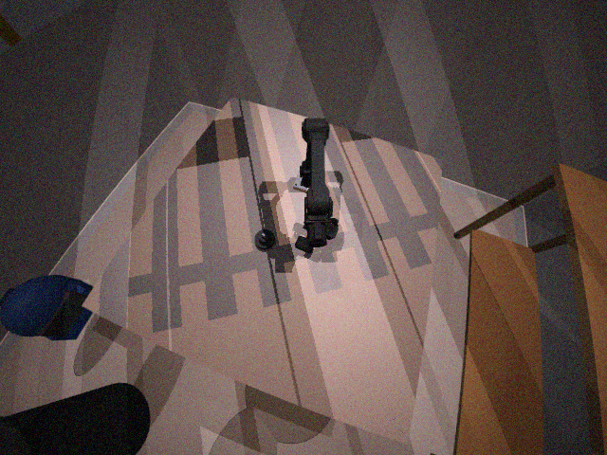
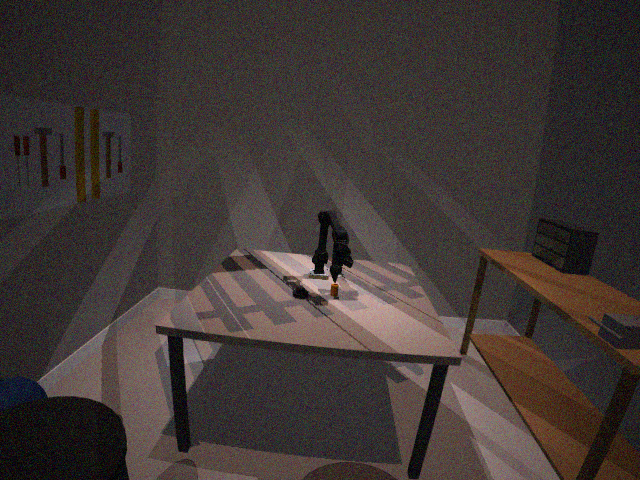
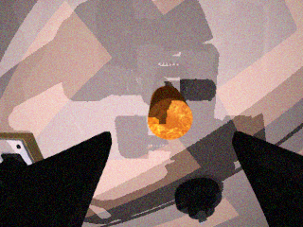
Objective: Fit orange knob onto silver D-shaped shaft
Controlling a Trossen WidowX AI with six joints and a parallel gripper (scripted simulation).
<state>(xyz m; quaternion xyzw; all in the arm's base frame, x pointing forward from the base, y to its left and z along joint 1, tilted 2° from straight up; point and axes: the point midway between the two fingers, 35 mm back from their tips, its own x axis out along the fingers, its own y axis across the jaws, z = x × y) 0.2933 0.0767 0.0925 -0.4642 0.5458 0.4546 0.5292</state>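
My gripper tip is 50 mm above the orange knob. Round my gripper tip: round dark pedestal (30 mm ahead, 180 mm to the right, 60 mm below).
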